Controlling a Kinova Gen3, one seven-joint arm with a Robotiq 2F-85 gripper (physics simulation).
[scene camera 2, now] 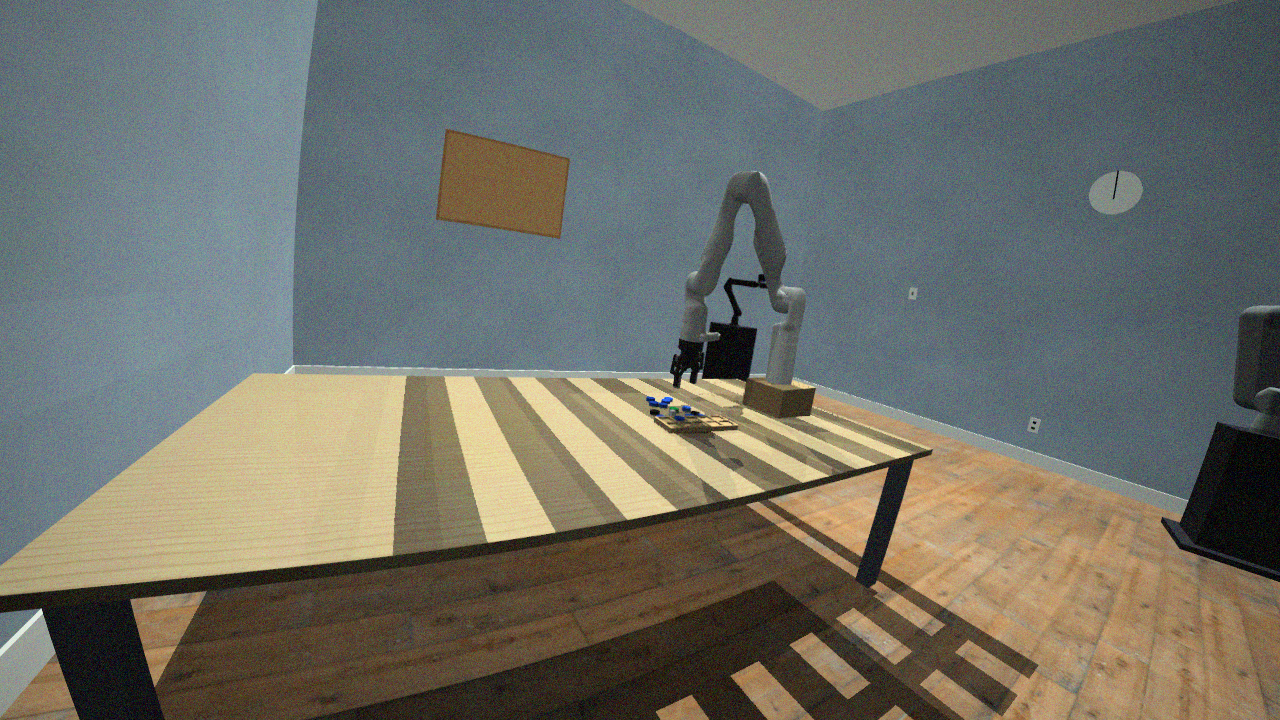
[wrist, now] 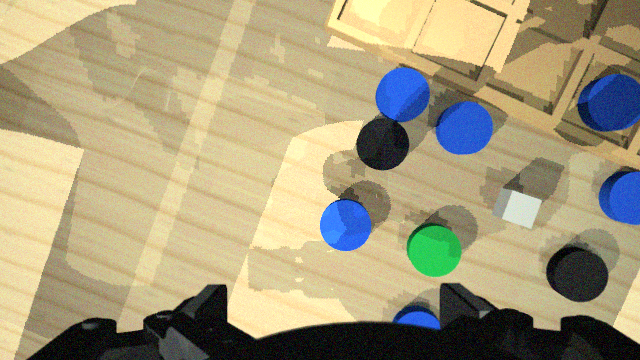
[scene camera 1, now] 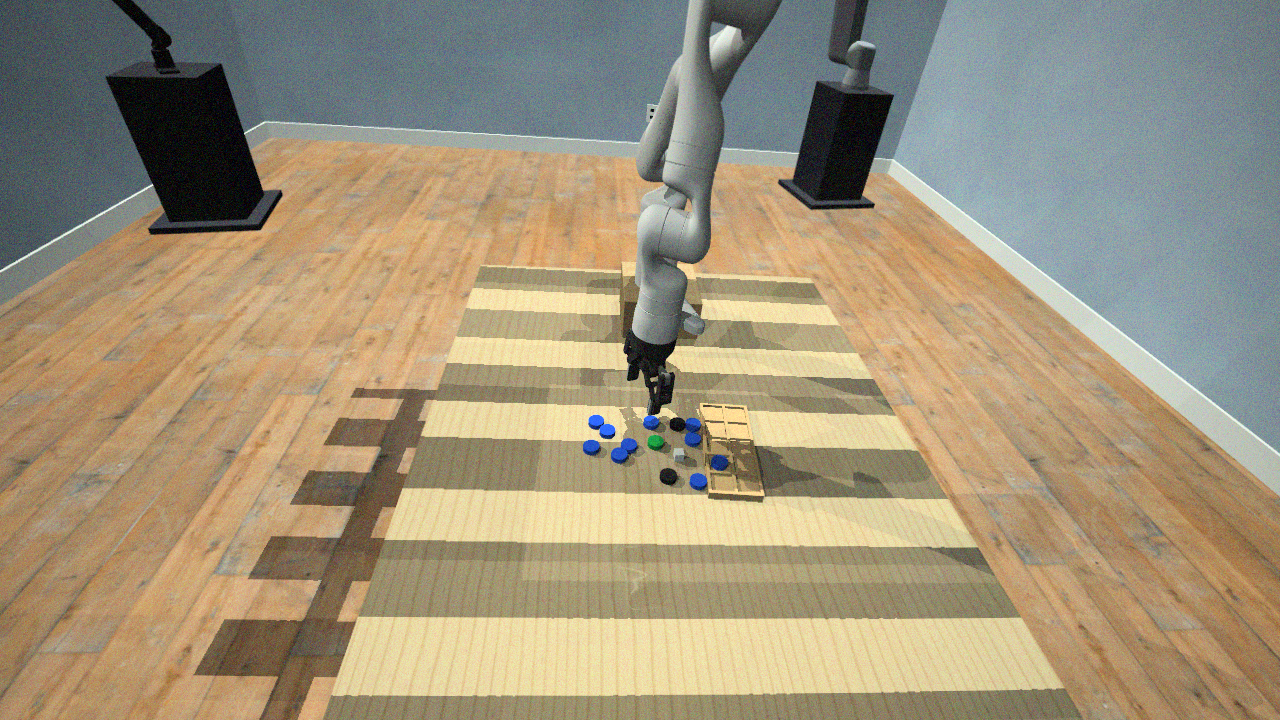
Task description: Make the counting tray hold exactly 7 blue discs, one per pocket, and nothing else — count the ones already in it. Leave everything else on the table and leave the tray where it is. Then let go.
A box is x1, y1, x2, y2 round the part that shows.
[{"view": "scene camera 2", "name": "my gripper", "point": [684, 385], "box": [670, 338, 703, 388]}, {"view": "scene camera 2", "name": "wooden counting tray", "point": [703, 423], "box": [654, 415, 737, 432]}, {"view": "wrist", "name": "my gripper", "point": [333, 307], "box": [26, 283, 639, 359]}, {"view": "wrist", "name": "wooden counting tray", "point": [533, 67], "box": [324, 0, 639, 171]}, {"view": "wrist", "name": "green disc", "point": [434, 250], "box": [406, 223, 461, 276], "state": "on the table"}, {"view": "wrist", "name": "blue disc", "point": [601, 104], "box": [577, 74, 639, 131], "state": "on the wooden counting tray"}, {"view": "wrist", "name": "small white cube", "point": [512, 206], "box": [491, 188, 541, 228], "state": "on the table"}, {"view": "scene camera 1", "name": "my gripper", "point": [641, 395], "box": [623, 328, 676, 415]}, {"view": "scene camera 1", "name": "wooden counting tray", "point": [725, 429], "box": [699, 403, 763, 500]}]
